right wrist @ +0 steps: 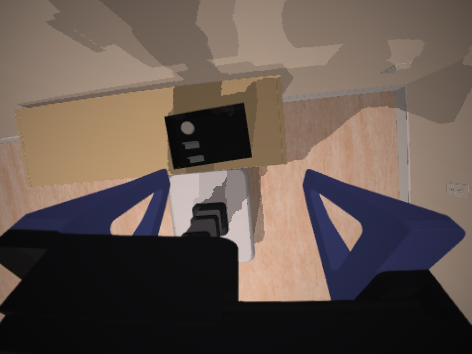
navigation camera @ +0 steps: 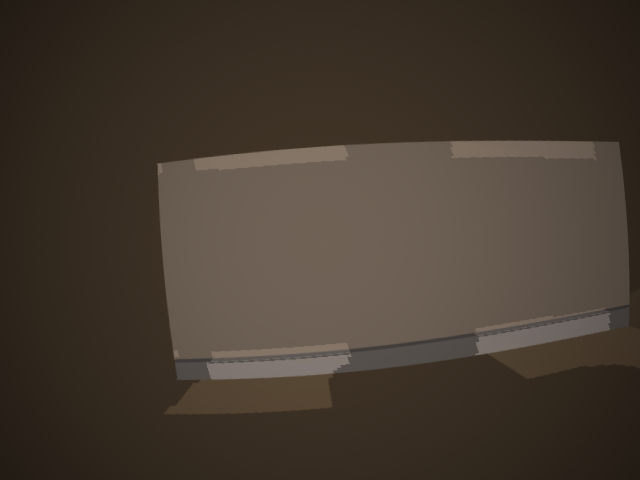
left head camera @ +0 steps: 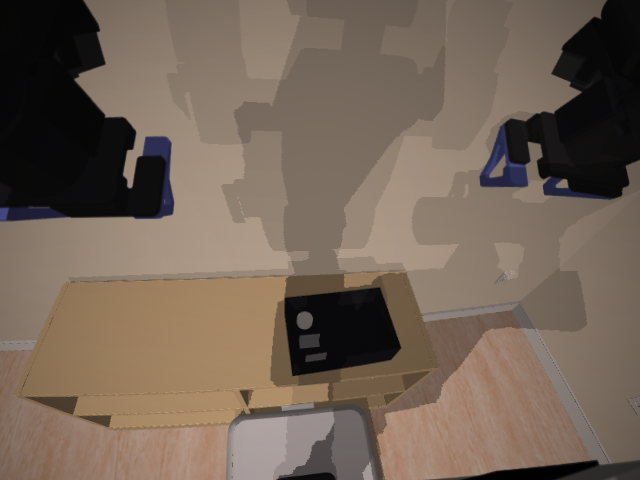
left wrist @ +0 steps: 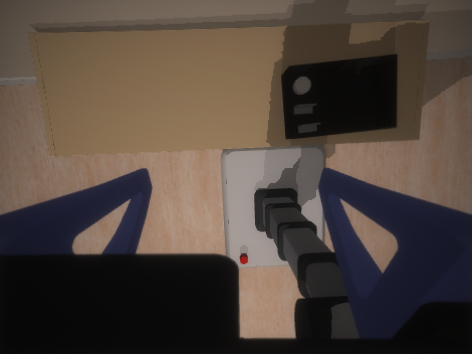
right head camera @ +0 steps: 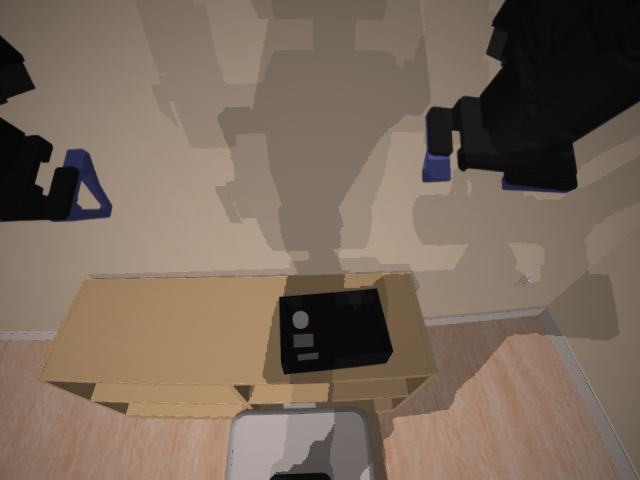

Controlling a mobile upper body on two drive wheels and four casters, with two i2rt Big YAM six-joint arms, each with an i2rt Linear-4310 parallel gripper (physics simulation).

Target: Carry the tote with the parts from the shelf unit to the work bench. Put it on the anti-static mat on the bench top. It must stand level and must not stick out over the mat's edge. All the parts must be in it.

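Places are measured from the left arm's base along level axes (x back, y left, z down), in centimetres.
Where they show: left gripper, between the fingertips: [left head camera: 124,209] [left wrist: 235,177] [right head camera: 72,212]; right gripper, between the fingertips: [right wrist: 236,176] [left head camera: 513,185] [right head camera: 464,180].
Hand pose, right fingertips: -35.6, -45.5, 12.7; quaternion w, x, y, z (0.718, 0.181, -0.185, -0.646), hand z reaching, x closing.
Observation:
After its pixels a point has its place, as x, y, z.
The black tote [left head camera: 351,328] @(-47.8, -39.2, 79.7) [right head camera: 343,330] @(-47.5, -37.8, 79.7) [left wrist: 352,97] @(-47.1, -41.3, 79.7) [right wrist: 220,140] @(-44.8, -37.4, 79.7) stands upright on the shelf unit's top board [left head camera: 155,335] @(-49.1, 21.0, 80.0) [right head camera: 165,330] @(-48.8, 19.0, 80.0) [left wrist: 160,90] @(-51.7, 20.1, 80.0) [right wrist: 100,145] @(-48.2, 16.2, 80.0), towards its right end. Inside, along its left side, lie a round grey part [left head camera: 304,319] @(-50.8, -24.3, 77.3) [right head camera: 300,319] @(-50.6, -24.5, 77.3) [left wrist: 301,85] @(-50.9, -24.0, 77.3) [right wrist: 187,127] @(-51.2, -24.7, 77.3) and two flat grey parts, one [left head camera: 309,341] @(-44.4, -25.4, 79.1) [right head camera: 303,340] @(-44.5, -25.3, 79.1) and another [left head camera: 315,356] @(-38.7, -26.3, 76.3) [right head camera: 308,356] @(-38.7, -26.7, 76.8). My left gripper [left wrist: 235,177] @(-33.2, -0.9, 14.1) and right gripper [right wrist: 236,172] @(-35.6, -45.5, 12.7) are open and empty, high above and apart from the tote. The bench and mat do not show.
My pale grey base [left head camera: 258,439] @(-23.0, -7.6, 115.0) [right head camera: 258,439] @(-21.5, -7.6, 115.0) [left wrist: 240,200] @(-5.4, -5.1, 115.0) stands close against the shelf unit's front. A wall [left head camera: 206,242] @(-73.3, 5.7, 65.6) runs behind the unit; another wall meets it at the right. The navigation camera view is mostly dark brown surfaces around a grey wall patch [navigation camera: 392,242] @(-74.1, -30.9, 119.4).

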